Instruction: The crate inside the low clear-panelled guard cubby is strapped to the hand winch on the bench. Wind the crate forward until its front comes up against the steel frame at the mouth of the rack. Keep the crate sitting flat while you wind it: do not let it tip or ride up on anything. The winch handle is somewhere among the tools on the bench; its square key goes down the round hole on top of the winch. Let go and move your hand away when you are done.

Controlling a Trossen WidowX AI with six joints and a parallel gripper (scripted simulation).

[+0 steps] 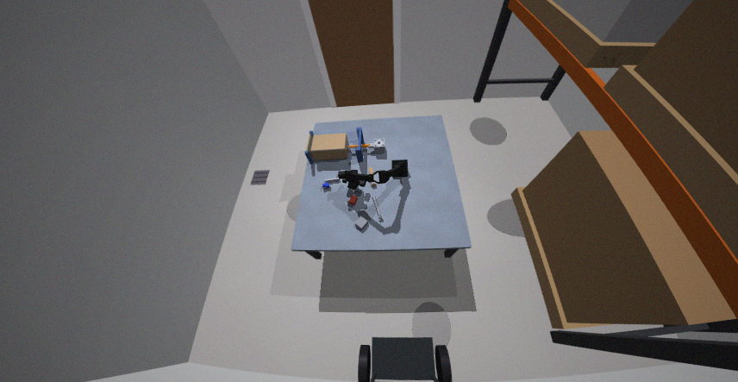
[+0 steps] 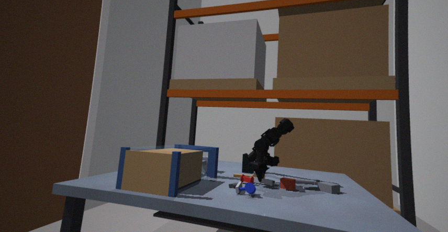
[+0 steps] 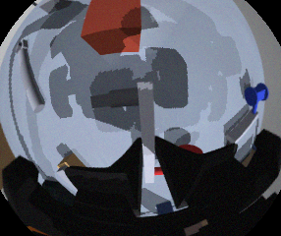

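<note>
Now: the red knob 60 mm to the right of my gripper tip, 20 mm ahead of it and 10 mm above it. Also, from my gripper tip: winch handle 20 mm to the right; then blue knob 250 mm ahead, 40 mm to the right, 10 mm above; then wood-handled tool 140 mm behind, 70 mm to the right, 10 mm above.
</note>
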